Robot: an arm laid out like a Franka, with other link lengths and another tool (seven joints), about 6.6 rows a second.
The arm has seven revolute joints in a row. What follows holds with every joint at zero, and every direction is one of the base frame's. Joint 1 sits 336.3 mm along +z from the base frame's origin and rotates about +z. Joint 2 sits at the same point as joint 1 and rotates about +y. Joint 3 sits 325.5 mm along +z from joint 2 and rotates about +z. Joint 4 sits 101.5 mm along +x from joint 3 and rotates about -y. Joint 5 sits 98.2 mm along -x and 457 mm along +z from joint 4 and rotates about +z. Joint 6 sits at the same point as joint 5 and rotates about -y. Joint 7 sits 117 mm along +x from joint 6 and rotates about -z. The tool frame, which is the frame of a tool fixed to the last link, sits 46 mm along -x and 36 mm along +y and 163.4 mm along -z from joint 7; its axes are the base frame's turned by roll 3.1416, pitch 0.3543 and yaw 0.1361 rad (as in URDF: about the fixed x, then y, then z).
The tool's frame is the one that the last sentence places.
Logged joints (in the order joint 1, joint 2, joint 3, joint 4, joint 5, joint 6, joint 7), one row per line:
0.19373 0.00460 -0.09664 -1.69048 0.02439 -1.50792 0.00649
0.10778 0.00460 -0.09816 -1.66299 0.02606 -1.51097 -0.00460
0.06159 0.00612 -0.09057 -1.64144 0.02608 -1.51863 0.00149
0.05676 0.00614 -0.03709 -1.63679 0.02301 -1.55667 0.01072
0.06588 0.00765 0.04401 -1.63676 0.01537 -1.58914 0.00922
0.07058 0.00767 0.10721 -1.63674 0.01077 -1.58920 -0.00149
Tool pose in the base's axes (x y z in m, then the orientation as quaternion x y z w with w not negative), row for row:
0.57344 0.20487 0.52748 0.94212 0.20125 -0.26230 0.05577
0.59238 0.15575 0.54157 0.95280 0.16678 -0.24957 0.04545
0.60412 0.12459 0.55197 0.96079 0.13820 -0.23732 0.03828
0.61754 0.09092 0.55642 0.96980 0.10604 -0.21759 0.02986
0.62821 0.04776 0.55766 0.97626 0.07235 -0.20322 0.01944
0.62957 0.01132 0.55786 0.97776 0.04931 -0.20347 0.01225
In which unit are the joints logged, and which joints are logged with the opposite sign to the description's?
The joints are logged in radians. Opposite sign: joint 3, joint 5, joint 6.
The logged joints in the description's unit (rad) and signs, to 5 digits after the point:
0.19373 0.00460 0.09664 -1.69048 -0.02439 1.50792 0.00649
0.10778 0.00460 0.09816 -1.66299 -0.02606 1.51097 -0.00460
0.06159 0.00612 0.09057 -1.64144 -0.02608 1.51863 0.00149
0.05676 0.00614 0.03709 -1.63679 -0.02301 1.55667 0.01072
0.06588 0.00765 -0.04401 -1.63676 -0.01537 1.58914 0.00922
0.07058 0.00767 -0.10721 -1.63674 -0.01077 1.58920 -0.00149

